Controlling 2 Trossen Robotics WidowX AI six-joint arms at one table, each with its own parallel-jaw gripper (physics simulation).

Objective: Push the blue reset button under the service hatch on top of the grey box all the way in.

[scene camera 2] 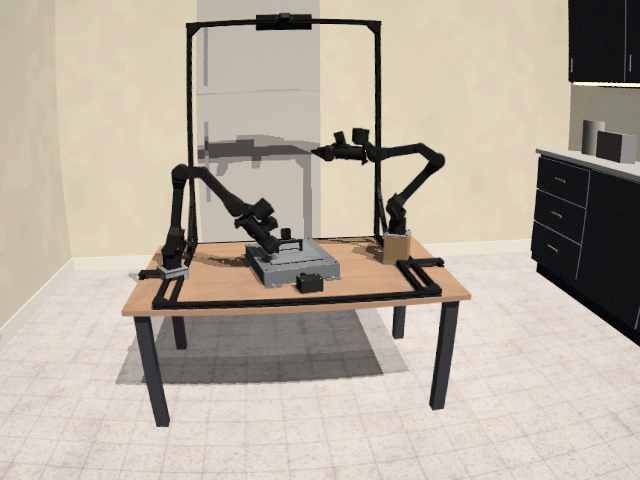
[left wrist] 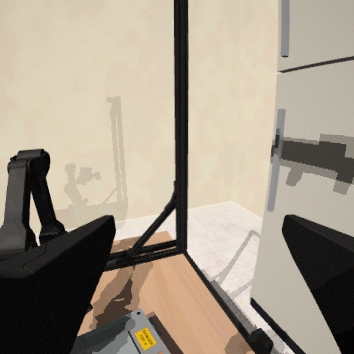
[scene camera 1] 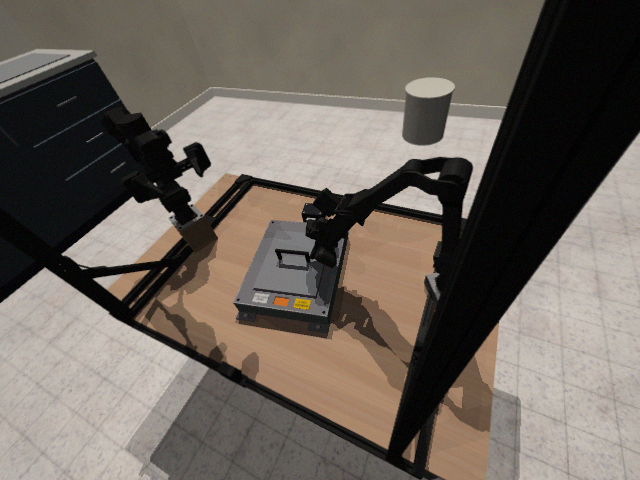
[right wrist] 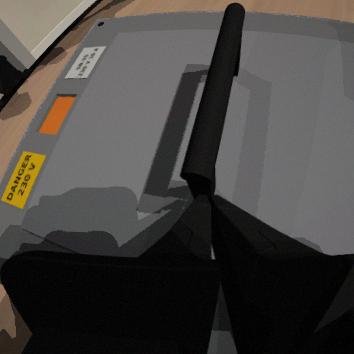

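Observation:
The grey box [scene camera 1: 281,314] [scene camera 2: 302,272] [right wrist: 170,25] lies on the table; a corner also shows in the left wrist view [left wrist: 107,337]. Its flat hatch [scene camera 1: 268,276] [right wrist: 125,100] lies closed on top, with a black bar handle [scene camera 1: 293,251] [scene camera 2: 292,241] [right wrist: 215,90] standing up from it. The blue button does not show; the hatch covers the area under it. My right gripper [scene camera 1: 321,252] [scene camera 2: 272,249] [right wrist: 206,203] is shut, with its fingertips together low at the near end of the handle and nothing between them. My left gripper [scene camera 1: 170,180] [scene camera 2: 314,151] [left wrist: 199,223] is open and empty, high above the table.
White, orange [scene camera 1: 281,301] [right wrist: 57,115] and yellow labels lie along one box edge. A small black block [scene camera 2: 309,282] stands beside the box. A black frame [scene camera 2: 189,103] rises from the wooden table [scene camera 1: 356,351]. The right forearm reaches over the box.

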